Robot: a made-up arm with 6 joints.
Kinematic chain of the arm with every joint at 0, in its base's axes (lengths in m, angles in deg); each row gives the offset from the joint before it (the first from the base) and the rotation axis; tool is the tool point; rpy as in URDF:
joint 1: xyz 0 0 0.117 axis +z
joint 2: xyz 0 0 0 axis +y
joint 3: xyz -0.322 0 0.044 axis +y
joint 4: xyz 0.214 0 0.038 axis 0.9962 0 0.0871
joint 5: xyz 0 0 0 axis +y
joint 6: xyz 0.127 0 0.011 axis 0.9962 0 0.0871
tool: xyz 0 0 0 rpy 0 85 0
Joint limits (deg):
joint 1: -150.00..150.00
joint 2: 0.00..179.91
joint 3: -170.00..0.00
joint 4: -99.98..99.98
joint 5: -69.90..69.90
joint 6: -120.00..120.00
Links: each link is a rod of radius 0.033 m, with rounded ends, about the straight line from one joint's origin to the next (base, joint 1, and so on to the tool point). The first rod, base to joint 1, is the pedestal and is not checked.
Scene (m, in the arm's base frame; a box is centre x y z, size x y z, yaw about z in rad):
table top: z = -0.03
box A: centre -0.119 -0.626 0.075 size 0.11 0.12 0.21 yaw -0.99
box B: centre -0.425 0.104 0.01 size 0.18 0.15 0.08 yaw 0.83
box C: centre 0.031 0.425 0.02 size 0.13 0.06 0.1 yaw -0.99
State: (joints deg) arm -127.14 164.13 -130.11 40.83 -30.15 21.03
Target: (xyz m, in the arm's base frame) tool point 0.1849 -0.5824 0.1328
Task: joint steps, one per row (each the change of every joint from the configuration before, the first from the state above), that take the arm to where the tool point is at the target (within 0.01 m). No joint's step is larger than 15 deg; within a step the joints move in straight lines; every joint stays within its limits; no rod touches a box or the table.
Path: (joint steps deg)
1: 9.10 -6.38 -1.10 14.79 -4.80 0.16
2: 9.09 -6.38 -1.10 14.78 -4.80 0.16
3: 9.10 -6.38 -1.11 14.79 -4.81 0.16
4: 9.10 -6.38 -1.10 14.79 -4.80 0.16
5: 4.29 1.72 4.69 -12.07 5.04 -0.13
6: 4.30 1.73 4.68 -12.08 5.04 -0.13
7: 4.30 1.73 4.69 -12.07 5.04 -0.12
8: 4.29 1.73 4.68 -12.08 5.04 -0.13
9: 4.30 1.72 4.69 -12.07 5.04 -0.13

